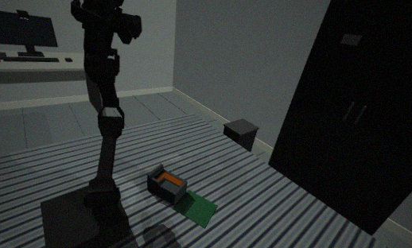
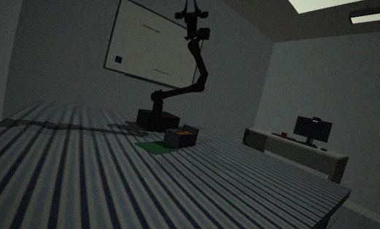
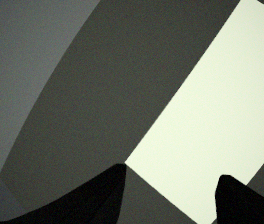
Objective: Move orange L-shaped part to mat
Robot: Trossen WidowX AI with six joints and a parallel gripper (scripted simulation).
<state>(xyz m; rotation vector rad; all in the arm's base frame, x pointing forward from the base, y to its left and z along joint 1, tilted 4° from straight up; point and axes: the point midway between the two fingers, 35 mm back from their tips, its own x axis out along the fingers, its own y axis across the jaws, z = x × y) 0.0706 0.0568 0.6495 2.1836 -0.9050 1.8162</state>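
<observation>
Now: gripper tip 180 mm short of the orange L-shaped part, 30 mm to the right of it and 730 mm above it. The rest, counted from my gripper tip: green mat: 230 mm ahead, 120 mm to the right, 790 mm below.
</observation>
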